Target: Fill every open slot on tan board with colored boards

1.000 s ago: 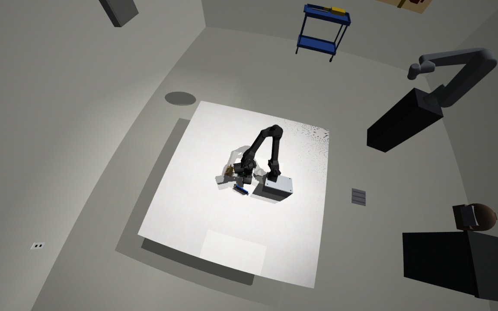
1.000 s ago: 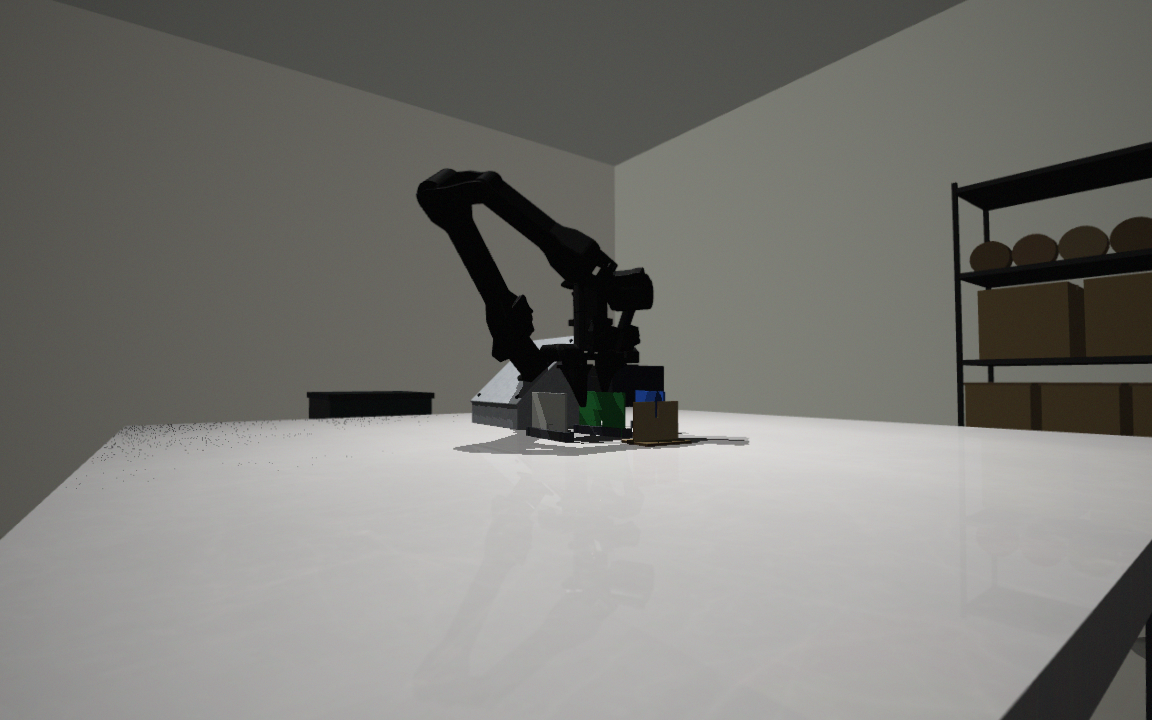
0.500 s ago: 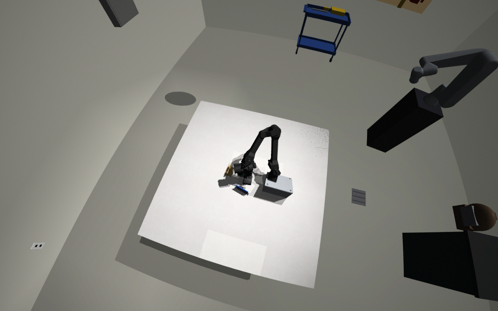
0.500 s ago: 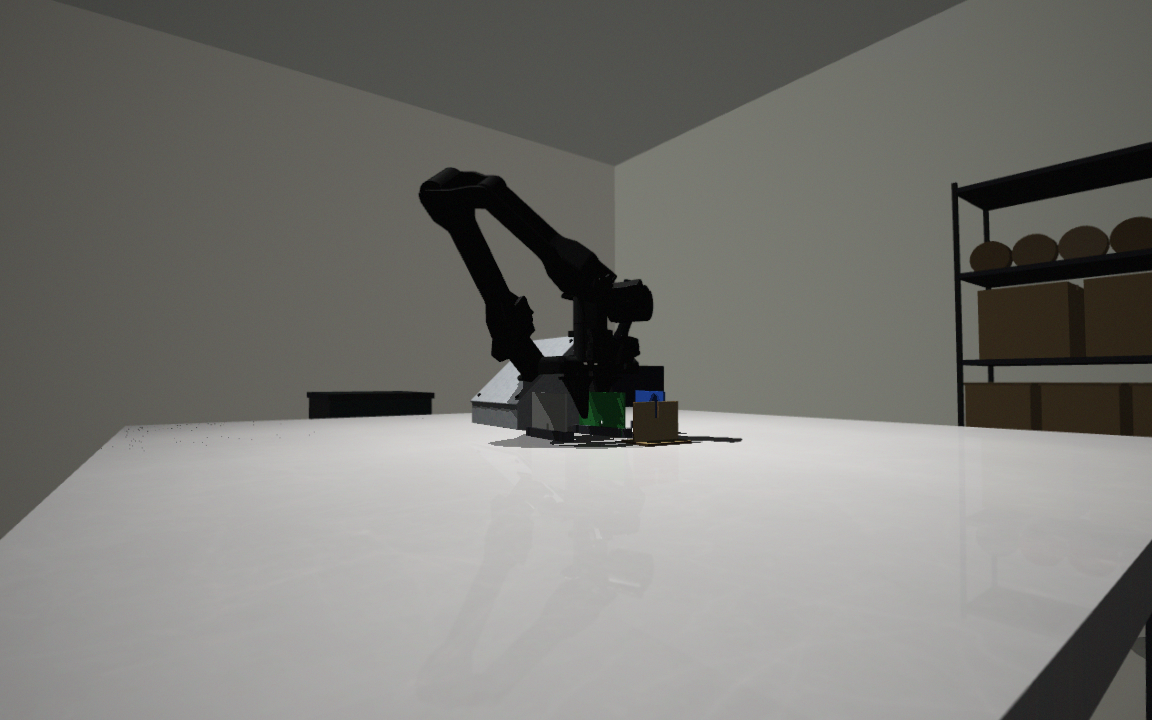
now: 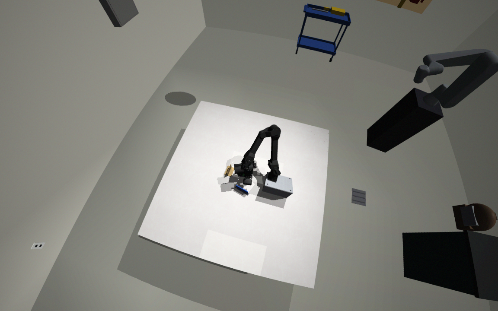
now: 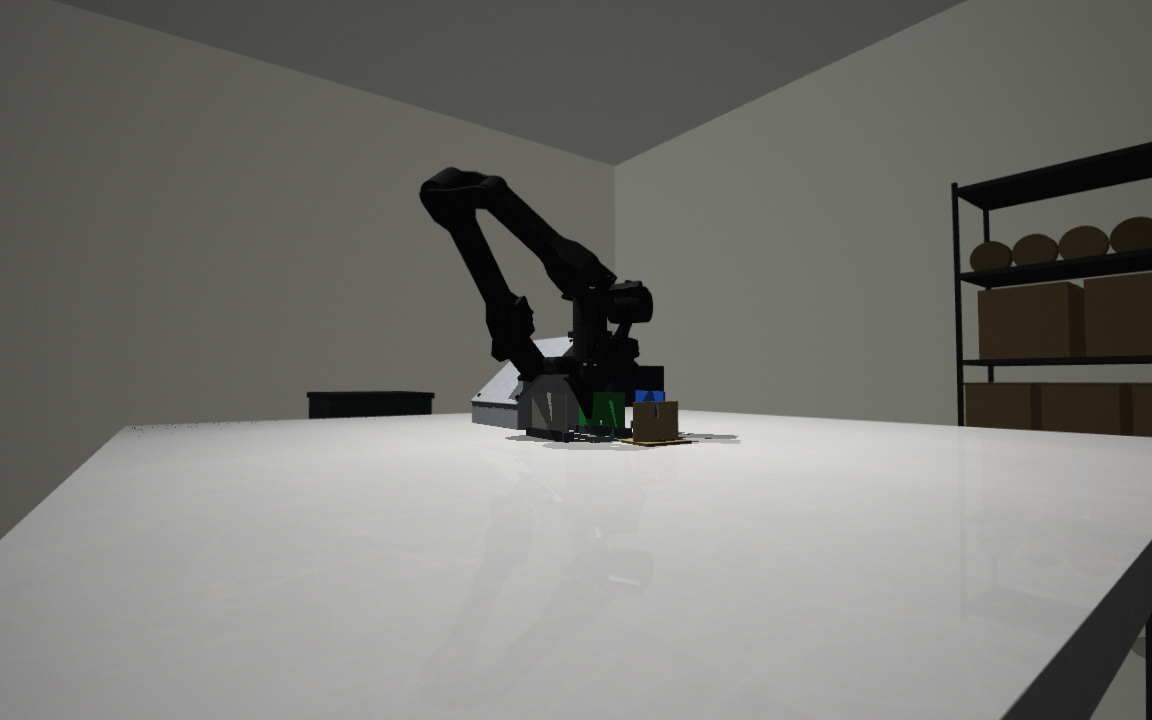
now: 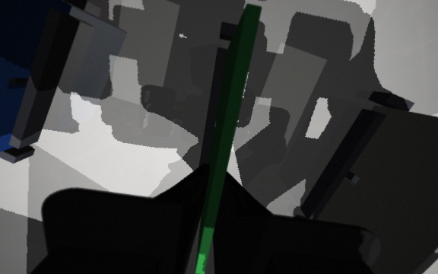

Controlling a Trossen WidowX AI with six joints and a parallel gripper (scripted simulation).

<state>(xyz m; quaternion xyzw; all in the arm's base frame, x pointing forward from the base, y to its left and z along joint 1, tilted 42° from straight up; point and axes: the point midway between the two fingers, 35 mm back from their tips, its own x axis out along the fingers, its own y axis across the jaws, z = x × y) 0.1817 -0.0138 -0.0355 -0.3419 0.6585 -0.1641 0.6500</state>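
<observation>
Right now the tan board is 16 cm ahead of my gripper tip and 1 cm to the left of it. Also, from my gripper tip: green board 2 cm ahead, 1 cm to the left; then blue board 12 cm to the left.
</observation>
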